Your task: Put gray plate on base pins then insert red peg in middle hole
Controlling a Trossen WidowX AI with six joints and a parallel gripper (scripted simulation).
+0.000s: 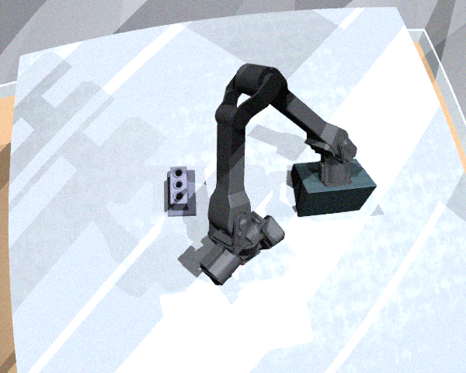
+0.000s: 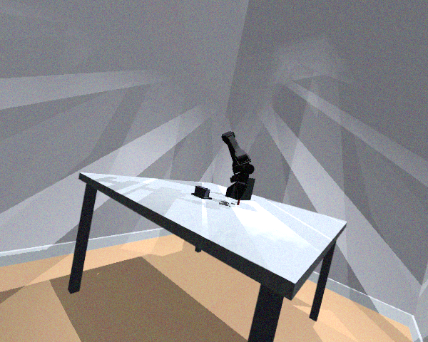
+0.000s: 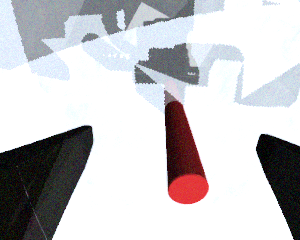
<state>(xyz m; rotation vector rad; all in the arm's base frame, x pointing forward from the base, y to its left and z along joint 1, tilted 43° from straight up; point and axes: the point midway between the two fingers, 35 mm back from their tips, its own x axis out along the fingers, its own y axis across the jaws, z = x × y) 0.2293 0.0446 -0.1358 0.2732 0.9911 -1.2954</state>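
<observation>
The red peg is right at my gripper tip. Also, from my gripper tip: gray plate: 200 mm to the right, 120 mm ahead; base: 200 mm to the right, 120 mm ahead, 30 mm below.
</observation>
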